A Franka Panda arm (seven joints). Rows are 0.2 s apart.
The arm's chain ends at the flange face. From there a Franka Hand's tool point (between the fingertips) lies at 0.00 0.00 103.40 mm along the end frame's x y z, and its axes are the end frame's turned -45 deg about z.
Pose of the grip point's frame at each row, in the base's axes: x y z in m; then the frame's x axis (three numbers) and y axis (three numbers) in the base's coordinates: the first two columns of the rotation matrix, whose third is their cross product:
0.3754 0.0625 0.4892 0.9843 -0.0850 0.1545 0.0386 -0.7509 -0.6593
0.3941 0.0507 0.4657 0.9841 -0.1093 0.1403 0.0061 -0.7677 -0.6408
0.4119 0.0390 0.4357 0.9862 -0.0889 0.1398 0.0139 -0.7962 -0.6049
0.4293 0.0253 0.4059 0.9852 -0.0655 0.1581 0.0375 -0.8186 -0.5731
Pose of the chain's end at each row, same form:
0.3576 -0.0052 0.5653 0.7233 -0.5911 -0.3569 -0.6687 -0.4709 -0.5754
0.3757 -0.0146 0.5437 0.7002 -0.6201 -0.3539 -0.6916 -0.4656 -0.5523
0.3948 -0.0229 0.5168 0.7072 -0.6259 -0.3289 -0.6875 -0.5001 -0.5266
0.4120 -0.0337 0.4890 0.7232 -0.6252 -0.2934 -0.6701 -0.5325 -0.5170

